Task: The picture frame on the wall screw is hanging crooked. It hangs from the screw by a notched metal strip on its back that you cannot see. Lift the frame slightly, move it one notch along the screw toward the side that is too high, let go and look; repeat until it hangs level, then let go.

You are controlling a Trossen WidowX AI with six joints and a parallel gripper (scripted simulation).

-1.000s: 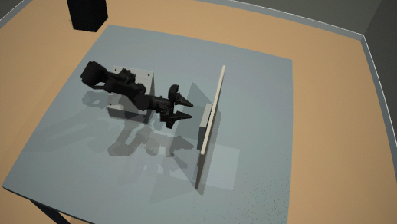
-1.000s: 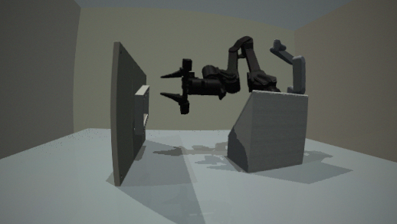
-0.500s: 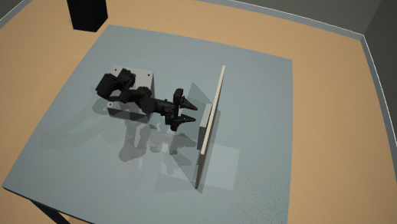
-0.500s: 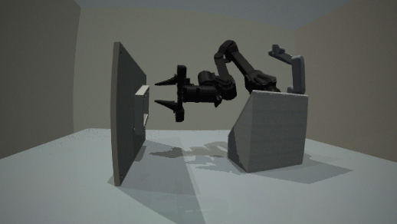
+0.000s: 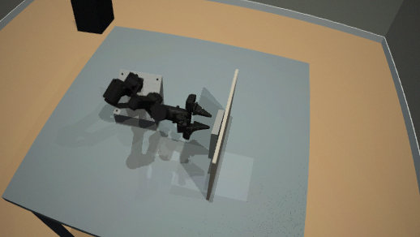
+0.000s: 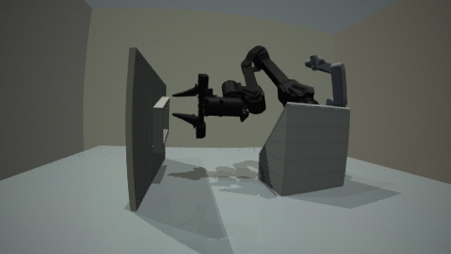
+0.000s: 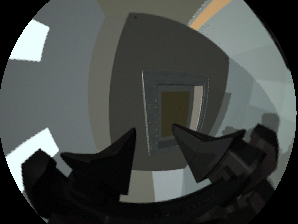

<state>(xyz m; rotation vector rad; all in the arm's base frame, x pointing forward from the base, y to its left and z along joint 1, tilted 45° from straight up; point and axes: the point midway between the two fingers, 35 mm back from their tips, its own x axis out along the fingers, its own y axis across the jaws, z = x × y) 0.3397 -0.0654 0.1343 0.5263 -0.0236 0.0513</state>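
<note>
My gripper tip is now 40 mm short of the picture frame, 10 mm to the left of it and 50 mm above it. Round my gripper tip: wall panel: 50 mm ahead, 60 mm below.
</note>
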